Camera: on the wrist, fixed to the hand. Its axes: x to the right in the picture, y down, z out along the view.
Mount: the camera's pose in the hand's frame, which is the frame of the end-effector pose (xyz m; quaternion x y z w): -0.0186 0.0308 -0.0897 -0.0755 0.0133 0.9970 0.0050
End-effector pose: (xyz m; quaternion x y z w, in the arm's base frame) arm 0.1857 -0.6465 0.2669 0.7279 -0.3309 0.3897 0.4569
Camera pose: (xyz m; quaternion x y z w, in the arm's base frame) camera 0.1272 -0.5726 0.2883 0.3660 0.7508 -0.4422 0.3269
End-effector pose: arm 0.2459 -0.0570 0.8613 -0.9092 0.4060 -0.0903 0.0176
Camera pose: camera 0.1951 -0.0601 0.9434 0.4001 0.9156 0.0357 0.0161
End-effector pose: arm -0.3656 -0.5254 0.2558 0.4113 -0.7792 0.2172 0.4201
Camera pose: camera -0.3425 -0.4380 0.2901 0.8095 0.4248 -0.3666 0.1730
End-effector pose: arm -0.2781 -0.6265 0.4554 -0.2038 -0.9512 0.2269 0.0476
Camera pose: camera -0.2334 -0.5721 0.5216 0.9560 -0.1819 0.0259 0.2287
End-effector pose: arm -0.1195 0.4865 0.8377 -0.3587 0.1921 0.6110 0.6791
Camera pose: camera -0.1367 0.4088 0.7829 -0.1303 -0.3215 -0.6899 0.6354
